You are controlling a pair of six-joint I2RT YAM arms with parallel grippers.
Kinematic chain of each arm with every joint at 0, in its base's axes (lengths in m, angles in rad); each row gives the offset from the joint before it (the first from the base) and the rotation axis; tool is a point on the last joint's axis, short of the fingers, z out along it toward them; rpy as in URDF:
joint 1: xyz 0 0 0.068 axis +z
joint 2: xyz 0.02 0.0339 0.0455 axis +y
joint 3: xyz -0.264 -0.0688 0 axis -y
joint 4: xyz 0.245 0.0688 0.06 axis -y
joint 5: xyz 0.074 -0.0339 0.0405 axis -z
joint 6: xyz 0.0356 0 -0.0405 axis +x
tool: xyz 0 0 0 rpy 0 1.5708 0
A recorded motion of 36 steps. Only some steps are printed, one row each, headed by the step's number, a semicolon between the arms.
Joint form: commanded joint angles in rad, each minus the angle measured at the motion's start. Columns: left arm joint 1, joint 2, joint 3, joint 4, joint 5, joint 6; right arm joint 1, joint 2, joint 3, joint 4, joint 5, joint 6.
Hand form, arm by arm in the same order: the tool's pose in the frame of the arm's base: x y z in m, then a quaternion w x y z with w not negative. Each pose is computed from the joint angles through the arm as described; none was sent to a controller.
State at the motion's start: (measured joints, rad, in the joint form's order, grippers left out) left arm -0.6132 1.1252 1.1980 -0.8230 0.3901 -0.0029; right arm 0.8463 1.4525 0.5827 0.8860 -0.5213 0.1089
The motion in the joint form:
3: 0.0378 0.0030 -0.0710 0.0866 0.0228 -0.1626; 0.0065 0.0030 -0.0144 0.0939 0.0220 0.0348
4: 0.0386 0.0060 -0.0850 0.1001 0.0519 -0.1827; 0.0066 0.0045 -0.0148 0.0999 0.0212 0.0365
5: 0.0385 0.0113 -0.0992 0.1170 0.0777 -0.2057; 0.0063 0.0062 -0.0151 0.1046 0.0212 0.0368
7: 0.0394 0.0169 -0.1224 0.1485 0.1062 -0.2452; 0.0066 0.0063 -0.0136 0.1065 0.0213 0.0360
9: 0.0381 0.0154 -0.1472 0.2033 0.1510 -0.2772; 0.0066 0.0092 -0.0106 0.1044 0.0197 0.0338
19: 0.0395 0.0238 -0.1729 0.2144 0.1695 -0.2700; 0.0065 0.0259 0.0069 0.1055 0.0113 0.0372
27: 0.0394 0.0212 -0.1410 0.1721 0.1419 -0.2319; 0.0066 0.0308 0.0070 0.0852 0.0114 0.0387
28: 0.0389 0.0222 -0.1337 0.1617 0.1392 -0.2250; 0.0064 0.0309 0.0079 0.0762 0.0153 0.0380
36: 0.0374 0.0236 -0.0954 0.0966 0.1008 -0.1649; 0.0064 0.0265 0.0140 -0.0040 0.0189 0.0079
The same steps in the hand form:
3: 0.1859 -0.1376 0.3401 0.30133 0.26337 0.85944 -0.31812; 0.1817 0.2339 0.2334 0.54959 -0.39785 0.54871 0.48845
4: 0.1865 -0.1389 0.3362 0.29075 0.25927 0.85901 -0.33219; 0.1817 0.2340 0.2335 0.55031 -0.39747 0.54737 0.48945
5: 0.1876 -0.1406 0.3321 0.28030 0.25373 0.85893 -0.34538; 0.1818 0.2340 0.2335 0.55120 -0.39718 0.54650 0.48965
7: 0.1893 -0.1426 0.3261 0.26842 0.24153 0.85934 -0.36215; 0.1819 0.2342 0.2341 0.55244 -0.39729 0.54510 0.48973
9: 0.1902 -0.1452 0.3231 0.26534 0.23905 0.84974 -0.38781; 0.1824 0.2348 0.2340 0.55194 -0.39848 0.54507 0.48936
19: 0.1912 -0.1461 0.3140 0.25301 0.24267 0.85116 -0.39067; 0.1850 0.2383 0.2348 0.54977 -0.40003 0.54336 0.49243
27: 0.1900 -0.1443 0.3214 0.26323 0.25345 0.85229 -0.37425; 0.1855 0.2389 0.2313 0.54109 -0.40071 0.55282 0.49097
28: 0.1898 -0.1442 0.3227 0.26327 0.25580 0.85263 -0.37186; 0.1859 0.2390 0.2306 0.53951 -0.40001 0.55648 0.48914
36: 0.1878 -0.1420 0.3294 0.26984 0.27354 0.85613 -0.34554; 0.1865 0.2395 0.2253 0.52400 -0.41038 0.57595 0.47465

